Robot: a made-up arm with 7 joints. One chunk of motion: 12 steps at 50 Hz.
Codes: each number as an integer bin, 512 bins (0 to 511) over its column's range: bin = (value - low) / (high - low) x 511, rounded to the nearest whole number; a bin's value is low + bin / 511 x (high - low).
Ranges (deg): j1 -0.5..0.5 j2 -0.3..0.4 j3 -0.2..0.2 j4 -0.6..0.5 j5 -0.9..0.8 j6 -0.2..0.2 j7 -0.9..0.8
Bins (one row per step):
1: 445 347 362 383 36 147 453
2: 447 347 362 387 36 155 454
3: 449 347 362 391 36 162 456
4: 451 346 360 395 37 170 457
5: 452 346 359 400 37 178 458
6: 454 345 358 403 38 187 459
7: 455 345 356 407 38 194 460
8: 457 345 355 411 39 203 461
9: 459 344 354 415 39 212 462
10: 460 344 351 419 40 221 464
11: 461 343 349 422 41 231 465
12: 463 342 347 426 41 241 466
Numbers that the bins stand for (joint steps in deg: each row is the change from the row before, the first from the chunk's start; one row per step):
1: 0.371 0.175 0.083 0.224 -0.780 -0.085 0.607
2: 0.375 0.175 0.083 0.233 -0.780 -0.079 0.610
3: 0.379 0.175 0.083 0.242 -0.780 -0.073 0.617
4: 0.383 0.174 0.082 0.250 -0.777 -0.067 0.620
5: 0.385 0.174 0.081 0.261 -0.777 -0.061 0.624
6: 0.388 0.173 0.080 0.268 -0.774 -0.054 0.627
7: 0.390 0.173 0.079 0.276 -0.774 -0.048 0.630
8: 0.394 0.173 0.078 0.285 -0.770 -0.041 0.634
9: 0.398 0.171 0.077 0.293 -0.770 -0.034 0.637
10: 0.400 0.171 0.075 0.302 -0.767 -0.027 0.644
11: 0.402 0.170 0.073 0.308 -0.764 -0.019 0.647
12: 0.406 0.168 0.072 0.317 -0.764 -0.011 0.650

